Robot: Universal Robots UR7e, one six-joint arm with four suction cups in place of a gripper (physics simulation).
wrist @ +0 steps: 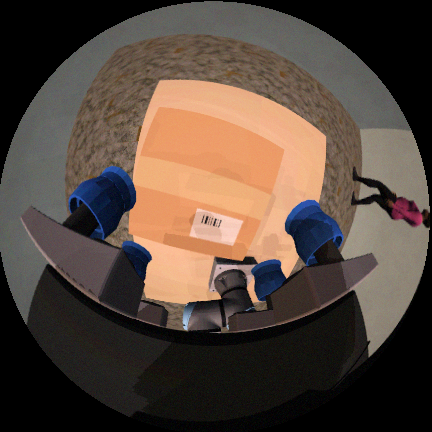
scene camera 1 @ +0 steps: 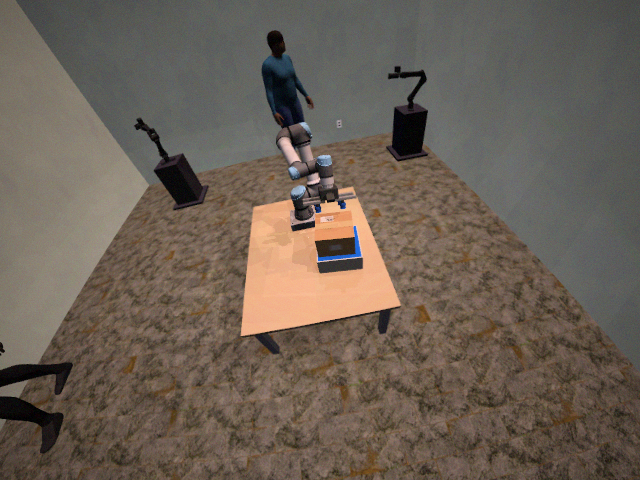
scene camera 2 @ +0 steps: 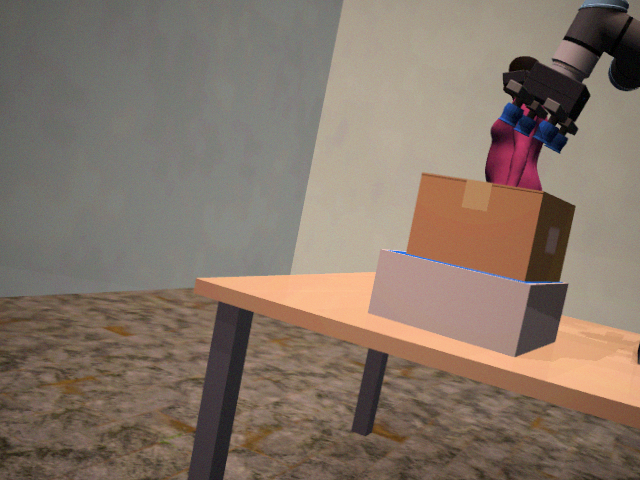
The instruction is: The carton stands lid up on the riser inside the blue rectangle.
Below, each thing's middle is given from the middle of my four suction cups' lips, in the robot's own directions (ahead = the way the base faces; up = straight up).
Labels:
Right now the brown cardboard carton (scene camera 2: pixel 519 233) is 19 cm below my suction cup and 4 cm ahead of it. Also, from my suction cup: grey riser (scene camera 2: pixel 512 317): 33 cm below, 5 cm ahead, 1 cm to the left.

